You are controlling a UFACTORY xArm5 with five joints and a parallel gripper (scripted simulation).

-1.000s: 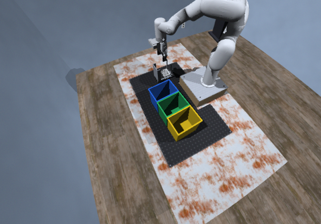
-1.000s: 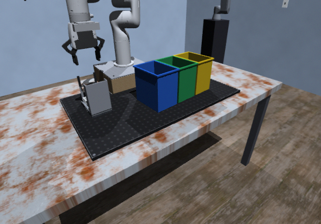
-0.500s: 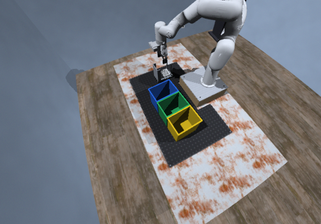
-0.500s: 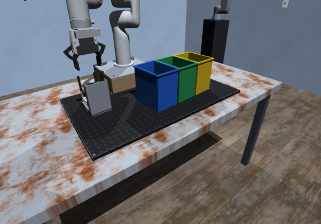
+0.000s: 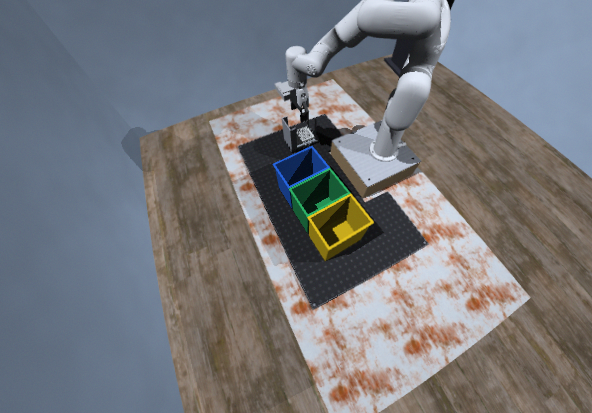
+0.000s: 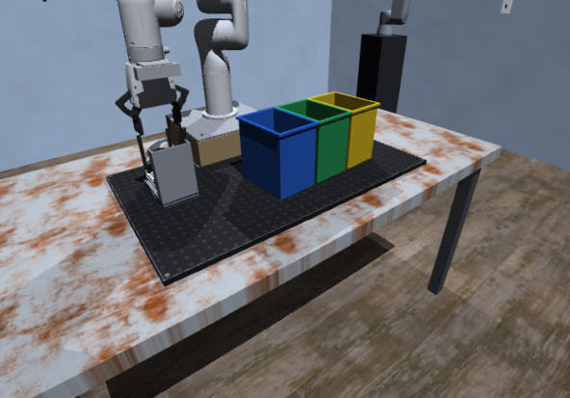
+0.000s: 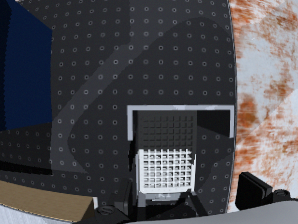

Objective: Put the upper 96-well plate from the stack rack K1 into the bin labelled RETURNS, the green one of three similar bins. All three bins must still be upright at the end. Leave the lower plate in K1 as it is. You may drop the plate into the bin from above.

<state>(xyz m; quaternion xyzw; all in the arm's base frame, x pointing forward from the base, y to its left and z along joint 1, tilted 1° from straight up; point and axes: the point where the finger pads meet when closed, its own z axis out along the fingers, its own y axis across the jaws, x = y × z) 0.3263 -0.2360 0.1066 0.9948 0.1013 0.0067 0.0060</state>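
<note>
The white 96-well plate is 15 cm below my hand. From my hand the other things lie so: blue bin: 28 cm to the left, 10 cm below, 7 cm ahead; then green bin: 41 cm to the left, 10 cm below, 3 cm ahead; then yellow bin: 53 cm to the left, 10 cm below.
</note>
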